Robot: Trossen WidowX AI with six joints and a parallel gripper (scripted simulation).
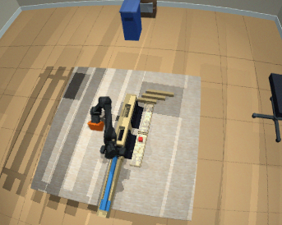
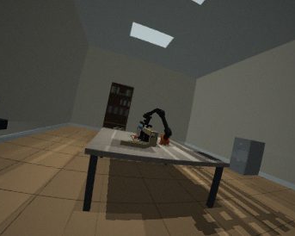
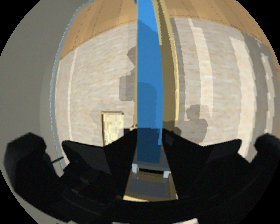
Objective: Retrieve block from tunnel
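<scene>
My gripper tip is 130 mm short of the small red block, 210 mm to the right of it and 100 mm above it. Also, from my gripper tip: tan covered tunnel 20 mm ahead, 70 mm to the left, 50 mm below.
</scene>
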